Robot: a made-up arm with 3 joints. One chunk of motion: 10 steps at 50 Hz.
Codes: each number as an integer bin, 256 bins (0 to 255) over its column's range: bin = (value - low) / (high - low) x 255, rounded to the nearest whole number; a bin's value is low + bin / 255 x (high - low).
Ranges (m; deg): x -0.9..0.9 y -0.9..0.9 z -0.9..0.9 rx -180..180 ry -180..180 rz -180..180
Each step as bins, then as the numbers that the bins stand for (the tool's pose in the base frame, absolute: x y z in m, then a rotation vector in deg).
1 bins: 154 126 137 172 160 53
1 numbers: 0.1871 -0.0106 0.0671 62.82 45.88 -105.18
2 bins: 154 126 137 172 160 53
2 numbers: 0.1871 -0.0106 0.0671 62.82 45.88 -105.18
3 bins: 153 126 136 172 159 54
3 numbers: 0.1800 -0.0106 0.0600 62.82 44.47 -103.76
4 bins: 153 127 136 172 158 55
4 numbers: 0.1800 -0.0035 0.0600 62.82 43.06 -102.35
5 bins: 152 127 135 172 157 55
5 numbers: 0.1729 -0.0035 0.0529 62.82 41.65 -102.35
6 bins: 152 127 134 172 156 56
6 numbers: 0.1729 -0.0035 0.0459 62.82 40.24 -100.94
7 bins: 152 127 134 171 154 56
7 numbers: 0.1729 -0.0035 0.0459 61.41 37.41 -100.94
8 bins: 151 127 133 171 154 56
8 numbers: 0.1659 -0.0035 0.0388 61.41 37.41 -100.94
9 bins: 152 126 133 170 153 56
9 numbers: 0.1729 -0.0106 0.0388 60.00 36.00 -100.94
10 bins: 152 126 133 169 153 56
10 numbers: 0.1729 -0.0106 0.0388 58.59 36.00 -100.94
